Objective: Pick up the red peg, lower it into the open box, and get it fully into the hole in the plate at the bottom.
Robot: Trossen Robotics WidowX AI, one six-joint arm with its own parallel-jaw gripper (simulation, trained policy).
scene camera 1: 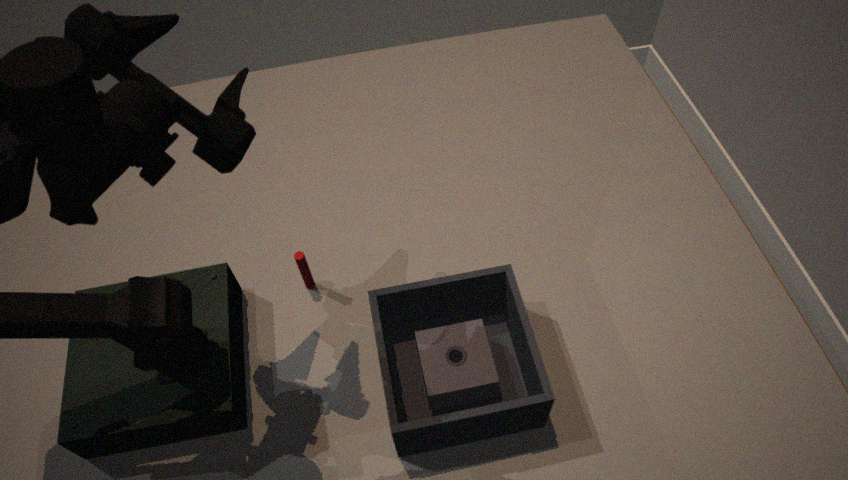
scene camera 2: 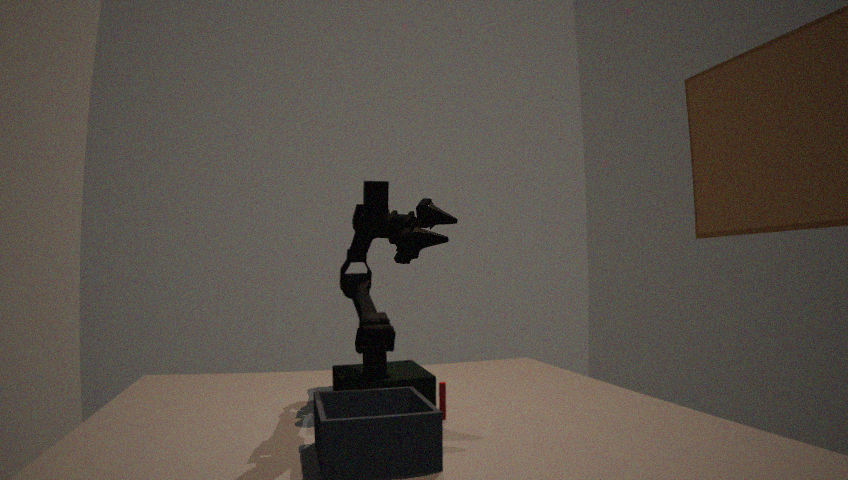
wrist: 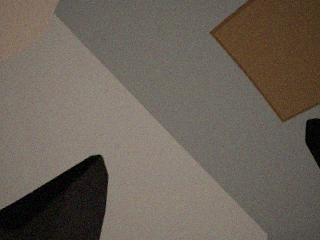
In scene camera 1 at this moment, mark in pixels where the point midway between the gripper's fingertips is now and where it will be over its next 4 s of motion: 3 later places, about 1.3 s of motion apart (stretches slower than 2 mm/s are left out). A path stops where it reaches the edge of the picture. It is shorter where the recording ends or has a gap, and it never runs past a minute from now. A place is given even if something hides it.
The gripper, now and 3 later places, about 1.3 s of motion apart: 212,44; 265,118; 274,195; 260,246
